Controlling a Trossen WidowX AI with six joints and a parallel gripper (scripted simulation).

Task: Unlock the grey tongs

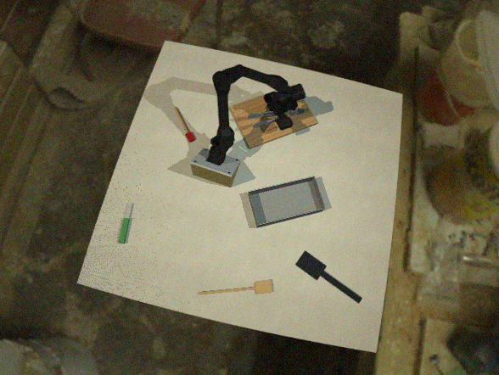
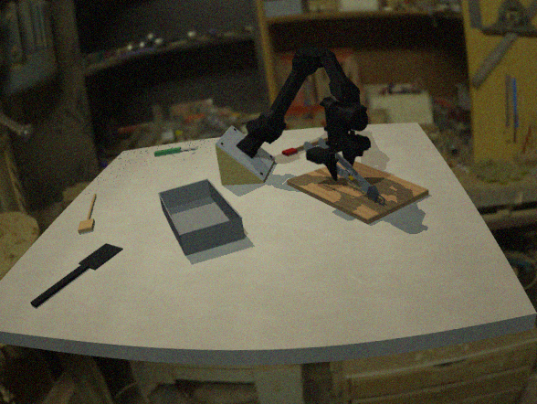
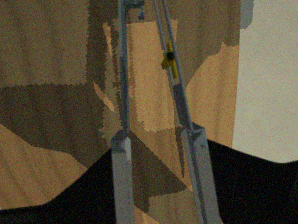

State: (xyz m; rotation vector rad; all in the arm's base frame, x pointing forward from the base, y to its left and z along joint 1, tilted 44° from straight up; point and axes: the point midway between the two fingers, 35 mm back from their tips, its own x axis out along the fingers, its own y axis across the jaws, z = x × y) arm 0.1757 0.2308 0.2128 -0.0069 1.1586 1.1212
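The wooden board lies 20 mm behind my gripper tip, 40 mm to the left of it and 40 mm below it. Round my gripper tip: grey roasting tin: 170 mm ahead, 360 mm to the right, 20 mm below; black spatula: 440 mm ahead, 600 mm to the right, 40 mm below.
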